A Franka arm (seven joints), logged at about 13 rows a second.
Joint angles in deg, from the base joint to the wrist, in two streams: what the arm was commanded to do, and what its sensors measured. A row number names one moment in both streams.
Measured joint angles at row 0:
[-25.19 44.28 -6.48 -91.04 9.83 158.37 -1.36]
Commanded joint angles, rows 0 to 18:
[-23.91 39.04 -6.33 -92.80 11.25 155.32 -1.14]
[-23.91 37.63 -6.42 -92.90 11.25 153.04 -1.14]
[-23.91 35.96 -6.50 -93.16 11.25 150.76 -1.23]
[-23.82 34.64 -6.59 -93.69 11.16 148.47 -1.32]
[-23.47 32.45 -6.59 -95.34 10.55 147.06 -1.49]
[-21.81 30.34 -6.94 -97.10 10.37 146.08 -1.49]
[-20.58 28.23 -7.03 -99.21 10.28 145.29 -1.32]
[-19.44 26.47 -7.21 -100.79 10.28 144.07 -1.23]
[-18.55 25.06 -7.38 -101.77 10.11 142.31 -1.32]
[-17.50 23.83 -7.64 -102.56 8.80 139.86 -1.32]
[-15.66 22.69 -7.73 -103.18 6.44 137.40 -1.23]
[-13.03 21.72 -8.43 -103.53 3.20 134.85 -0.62]
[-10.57 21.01 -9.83 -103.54 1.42 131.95 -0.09]
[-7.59 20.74 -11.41 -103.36 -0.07 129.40 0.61]
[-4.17 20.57 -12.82 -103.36 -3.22 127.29 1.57]
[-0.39 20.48 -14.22 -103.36 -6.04 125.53 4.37]
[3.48 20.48 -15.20 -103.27 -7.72 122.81 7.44]
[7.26 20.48 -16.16 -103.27 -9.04 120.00 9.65]
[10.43 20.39 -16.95 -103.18 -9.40 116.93 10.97]
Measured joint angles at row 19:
[4.23 22.18 -14.38 -101.81 -7.18 121.41 7.72]
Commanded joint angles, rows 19 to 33:
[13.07 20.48 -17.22 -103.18 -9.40 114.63 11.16]
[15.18 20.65 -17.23 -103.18 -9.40 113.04 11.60]
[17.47 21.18 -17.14 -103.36 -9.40 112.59 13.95]
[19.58 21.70 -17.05 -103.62 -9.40 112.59 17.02]
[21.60 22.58 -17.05 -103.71 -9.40 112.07 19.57]
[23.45 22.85 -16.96 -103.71 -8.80 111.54 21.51]
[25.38 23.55 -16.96 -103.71 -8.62 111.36 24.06]
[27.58 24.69 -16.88 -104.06 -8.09 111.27 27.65]
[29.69 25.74 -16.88 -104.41 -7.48 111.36 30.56]
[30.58 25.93 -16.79 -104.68 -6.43 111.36 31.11]
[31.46 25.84 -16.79 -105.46 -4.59 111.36 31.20]
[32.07 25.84 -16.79 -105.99 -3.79 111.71 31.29]
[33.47 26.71 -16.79 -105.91 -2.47 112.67 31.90]
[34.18 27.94 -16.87 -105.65 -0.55 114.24 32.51]
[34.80 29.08 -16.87 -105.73 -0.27 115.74 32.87]
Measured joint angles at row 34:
[33.17 27.82 -16.04 -105.40 -1.94 113.43 31.55]
